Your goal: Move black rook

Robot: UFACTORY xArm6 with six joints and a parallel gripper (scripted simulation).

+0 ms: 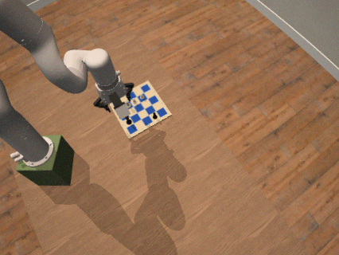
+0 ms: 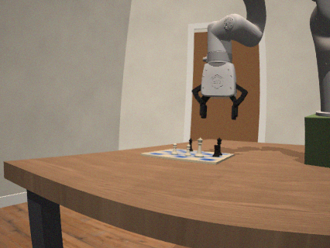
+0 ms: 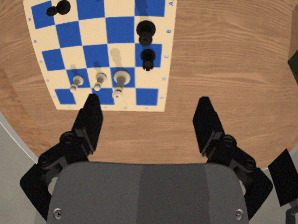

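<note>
Now: hand 120 mm above the blue-and-cream chessboard and 80 mm short of it.
</note>
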